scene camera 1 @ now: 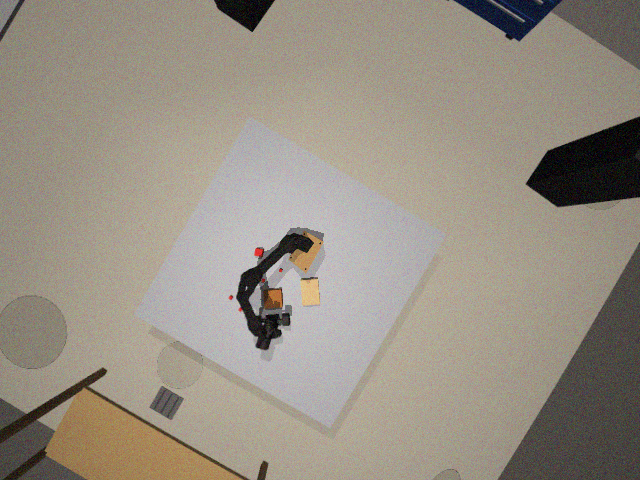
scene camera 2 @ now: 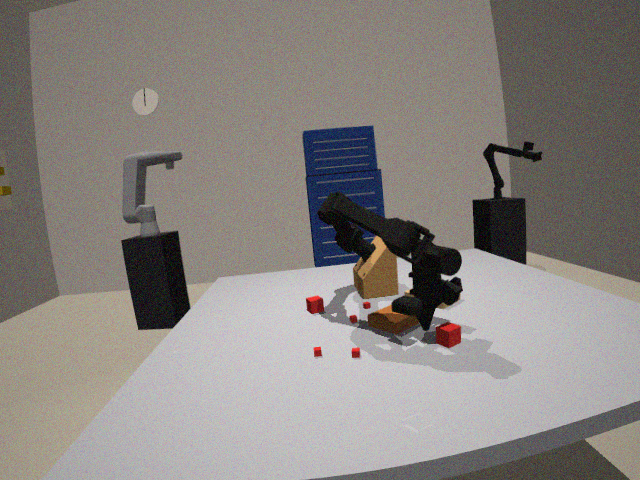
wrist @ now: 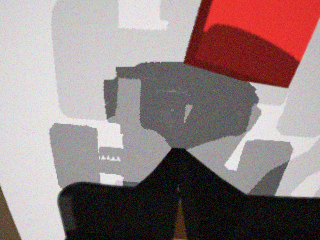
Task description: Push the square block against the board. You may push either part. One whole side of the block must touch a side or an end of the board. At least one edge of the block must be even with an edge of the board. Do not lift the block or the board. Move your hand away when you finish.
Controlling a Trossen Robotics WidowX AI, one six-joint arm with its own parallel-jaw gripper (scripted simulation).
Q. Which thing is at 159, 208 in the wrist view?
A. The gripper.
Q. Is the gripper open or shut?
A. Shut.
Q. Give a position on a square block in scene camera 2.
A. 384, 319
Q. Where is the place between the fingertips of the gripper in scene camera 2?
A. At 426, 330
